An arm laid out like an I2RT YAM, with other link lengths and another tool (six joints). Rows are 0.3 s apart.
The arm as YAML. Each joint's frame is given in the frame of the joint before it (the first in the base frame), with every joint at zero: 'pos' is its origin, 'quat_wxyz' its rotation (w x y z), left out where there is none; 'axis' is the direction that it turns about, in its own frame. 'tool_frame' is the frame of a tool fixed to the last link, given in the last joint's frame.
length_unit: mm
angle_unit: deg
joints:
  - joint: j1
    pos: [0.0, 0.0, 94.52]
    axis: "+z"
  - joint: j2
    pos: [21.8, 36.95, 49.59]
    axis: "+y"
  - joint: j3
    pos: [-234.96, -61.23, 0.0]
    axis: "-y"
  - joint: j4
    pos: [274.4, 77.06, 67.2]
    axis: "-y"
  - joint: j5
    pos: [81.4, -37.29, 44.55]
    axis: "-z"
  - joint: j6
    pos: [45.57, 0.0, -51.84]
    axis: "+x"
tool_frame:
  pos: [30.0, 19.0, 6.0]
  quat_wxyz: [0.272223, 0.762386, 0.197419, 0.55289]
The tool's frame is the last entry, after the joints.
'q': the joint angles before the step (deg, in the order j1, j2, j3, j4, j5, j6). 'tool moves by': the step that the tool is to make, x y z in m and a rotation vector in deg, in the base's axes. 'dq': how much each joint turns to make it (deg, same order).
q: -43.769 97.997 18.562 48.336 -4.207 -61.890
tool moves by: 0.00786 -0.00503 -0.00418 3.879 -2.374 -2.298
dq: 0.044 3.402 2.501 0.317 -0.316 5.028
